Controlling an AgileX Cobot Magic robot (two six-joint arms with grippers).
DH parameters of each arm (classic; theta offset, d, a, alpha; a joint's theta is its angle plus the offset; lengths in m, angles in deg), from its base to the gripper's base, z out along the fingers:
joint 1: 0 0.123 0 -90
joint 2: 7.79 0 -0.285 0
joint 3: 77.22 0 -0.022 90
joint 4: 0 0.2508 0 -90
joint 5: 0 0 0.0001 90
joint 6: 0 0.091 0 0
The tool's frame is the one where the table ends.
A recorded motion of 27 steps. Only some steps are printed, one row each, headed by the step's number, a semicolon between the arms.
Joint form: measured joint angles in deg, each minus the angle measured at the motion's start. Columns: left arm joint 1, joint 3, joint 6, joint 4, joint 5, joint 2; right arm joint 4, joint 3, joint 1, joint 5, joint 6, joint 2.
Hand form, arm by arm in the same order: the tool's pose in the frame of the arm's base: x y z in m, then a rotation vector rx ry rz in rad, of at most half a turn. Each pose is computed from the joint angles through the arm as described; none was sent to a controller.
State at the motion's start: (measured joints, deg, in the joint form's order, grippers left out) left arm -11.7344 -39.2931 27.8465 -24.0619 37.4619 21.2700; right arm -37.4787 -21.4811 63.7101 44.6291 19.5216 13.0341
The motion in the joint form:
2: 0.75 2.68 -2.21 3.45 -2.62 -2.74; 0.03 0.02 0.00 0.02 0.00 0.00
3: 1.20 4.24 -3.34 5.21 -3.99 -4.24; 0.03 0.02 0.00 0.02 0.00 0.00
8: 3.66 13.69 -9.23 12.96 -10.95 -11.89; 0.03 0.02 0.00 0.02 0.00 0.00
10: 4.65 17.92 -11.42 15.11 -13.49 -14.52; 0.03 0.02 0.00 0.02 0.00 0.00
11: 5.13 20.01 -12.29 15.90 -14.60 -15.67; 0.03 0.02 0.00 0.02 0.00 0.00
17: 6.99 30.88 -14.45 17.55 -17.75 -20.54; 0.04 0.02 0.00 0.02 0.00 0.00
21: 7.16 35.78 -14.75 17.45 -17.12 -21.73; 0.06 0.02 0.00 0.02 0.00 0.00
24: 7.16 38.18 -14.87 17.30 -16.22 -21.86; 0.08 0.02 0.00 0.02 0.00 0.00
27: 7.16 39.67 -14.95 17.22 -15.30 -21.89; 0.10 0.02 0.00 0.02 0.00 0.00
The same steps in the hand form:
2: 0.0499 -0.0284 0.3523 0.4404 1.6901 -0.2086; 0.0558 0.0250 0.2695 -0.9275 1.7296 0.1842
3: 0.0481 -0.0255 0.3468 0.4170 1.6780 -0.1796; 0.0558 0.0250 0.2695 -0.9275 1.7296 0.1842
8: 0.0423 -0.0139 0.3106 0.3055 1.6274 -0.0635; 0.0558 0.0250 0.2695 -0.9275 1.7296 0.1842
10: 0.0425 -0.0111 0.2929 0.2667 1.6205 -0.0366; 0.0558 0.0250 0.2695 -0.9275 1.7296 0.1842
11: 0.0431 -0.0101 0.2837 0.2507 1.6210 -0.0262; 0.0558 0.0250 0.2695 -0.9275 1.7296 0.1842
17: 0.0478 -0.0075 0.2307 0.2054 1.6790 0.0006; 0.0558 0.0251 0.2695 -0.9274 1.7297 0.1843
21: 0.0503 -0.0077 0.2023 0.2054 1.7551 -0.0060; 0.0558 0.0251 0.2695 -0.9274 1.7299 0.1847
24: 0.0513 -0.0080 0.1871 0.2085 1.8102 -0.0130; 0.0558 0.0251 0.2694 -0.9274 1.7301 0.1850
27: 0.0515 -0.0082 0.1770 0.2117 1.8514 -0.0179; 0.0557 0.0251 0.2694 -0.9274 1.7303 0.1853

